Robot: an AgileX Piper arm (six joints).
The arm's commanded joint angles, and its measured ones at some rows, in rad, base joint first. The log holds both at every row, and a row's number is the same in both.
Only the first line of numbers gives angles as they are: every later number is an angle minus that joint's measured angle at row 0.
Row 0, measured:
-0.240, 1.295, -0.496, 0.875, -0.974, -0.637
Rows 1 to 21, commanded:
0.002, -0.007, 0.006, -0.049, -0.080, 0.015
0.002, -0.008, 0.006, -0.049, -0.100, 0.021
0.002, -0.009, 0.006, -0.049, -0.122, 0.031
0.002, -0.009, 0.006, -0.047, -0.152, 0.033
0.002, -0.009, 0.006, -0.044, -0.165, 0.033
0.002, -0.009, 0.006, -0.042, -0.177, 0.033
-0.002, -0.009, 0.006, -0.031, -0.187, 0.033
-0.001, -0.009, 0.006, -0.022, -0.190, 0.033
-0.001, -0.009, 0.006, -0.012, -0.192, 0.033
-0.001, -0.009, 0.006, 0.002, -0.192, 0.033
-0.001, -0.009, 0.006, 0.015, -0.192, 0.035
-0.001, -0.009, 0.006, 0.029, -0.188, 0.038
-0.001, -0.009, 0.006, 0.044, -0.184, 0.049
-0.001, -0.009, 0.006, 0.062, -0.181, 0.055
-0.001, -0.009, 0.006, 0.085, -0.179, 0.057
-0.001, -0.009, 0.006, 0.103, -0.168, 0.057
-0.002, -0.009, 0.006, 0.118, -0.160, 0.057
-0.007, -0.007, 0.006, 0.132, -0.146, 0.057
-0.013, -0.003, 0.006, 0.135, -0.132, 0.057
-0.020, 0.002, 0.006, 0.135, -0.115, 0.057
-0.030, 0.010, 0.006, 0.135, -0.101, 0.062
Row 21, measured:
-0.004, -0.003, 0.000, 0.115, -0.155, 0.054
